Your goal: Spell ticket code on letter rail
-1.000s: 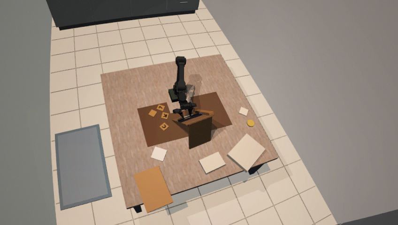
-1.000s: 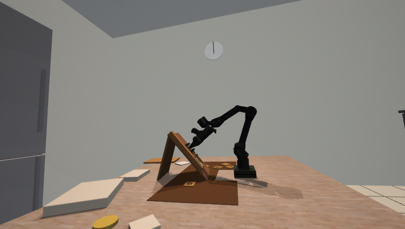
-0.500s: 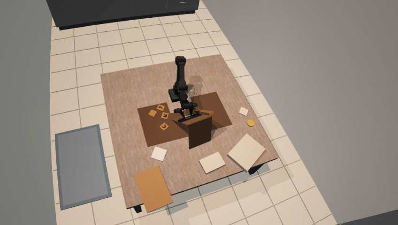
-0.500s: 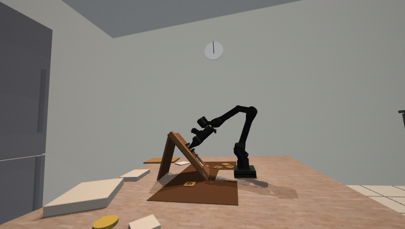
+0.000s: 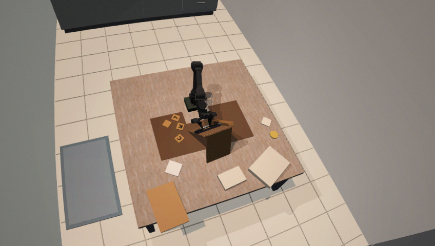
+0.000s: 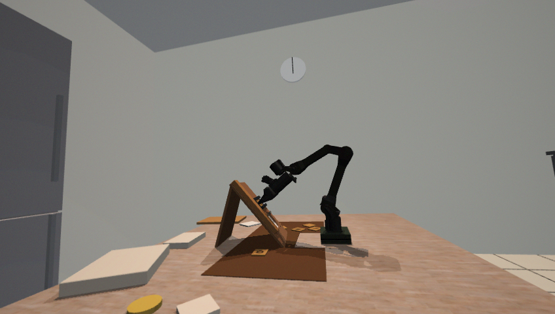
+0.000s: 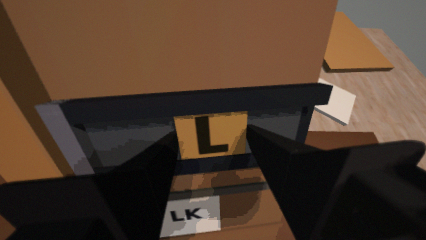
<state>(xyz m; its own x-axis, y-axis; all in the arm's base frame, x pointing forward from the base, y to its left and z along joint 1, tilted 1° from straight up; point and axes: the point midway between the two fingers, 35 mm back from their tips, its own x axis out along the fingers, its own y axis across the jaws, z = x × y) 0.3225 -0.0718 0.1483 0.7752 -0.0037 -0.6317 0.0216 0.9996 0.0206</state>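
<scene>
The white ticket lies 6 cm behind my gripper tip, 4 cm to the left of it and 9 cm below it. Round my gripper tip: c tile: 9 cm behind, 17 cm to the right, 17 cm below; then cream slab: 37 cm ahead, 3 cm to the left, 16 cm below; then small white card: 6 cm ahead, 57 cm to the left, 17 cm below.
</scene>
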